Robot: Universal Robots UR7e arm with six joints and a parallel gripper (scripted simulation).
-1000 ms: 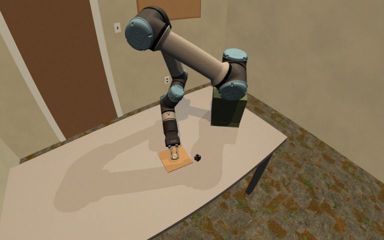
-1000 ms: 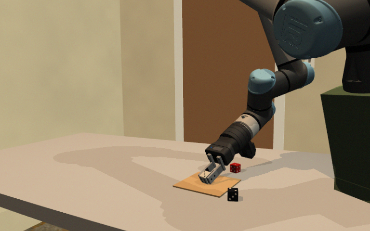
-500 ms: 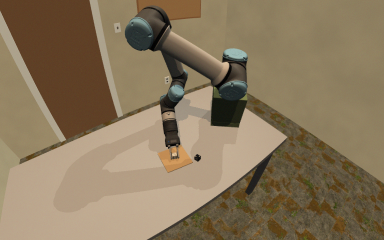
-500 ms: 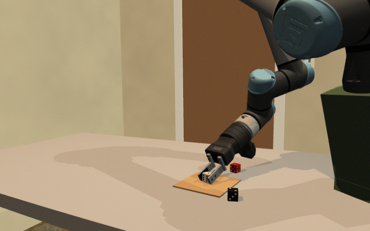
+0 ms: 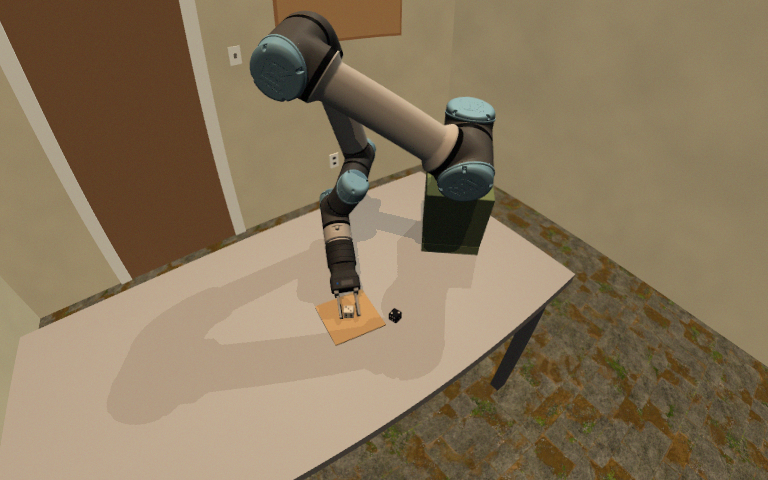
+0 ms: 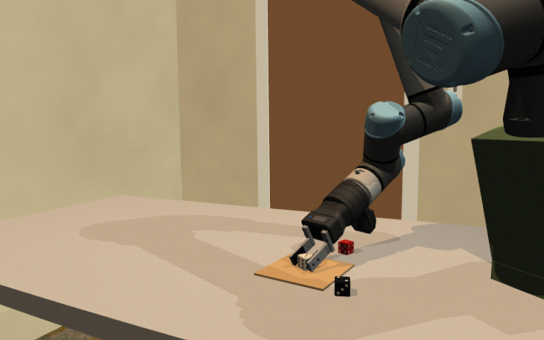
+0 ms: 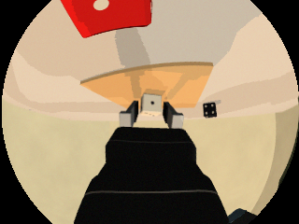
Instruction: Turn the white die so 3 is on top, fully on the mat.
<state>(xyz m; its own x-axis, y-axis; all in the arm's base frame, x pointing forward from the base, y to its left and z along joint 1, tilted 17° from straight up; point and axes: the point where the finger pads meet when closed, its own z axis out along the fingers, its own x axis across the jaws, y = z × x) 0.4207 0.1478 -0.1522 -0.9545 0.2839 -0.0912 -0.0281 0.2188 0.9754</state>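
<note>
My hand is 1 cm above the white die. The rest, counted from my hand: orange mat: 2 cm below; black die: 10 cm behind, 6 cm to the left, 1 cm below; red die: 2 cm behind, 14 cm to the right, 1 cm below.
</note>
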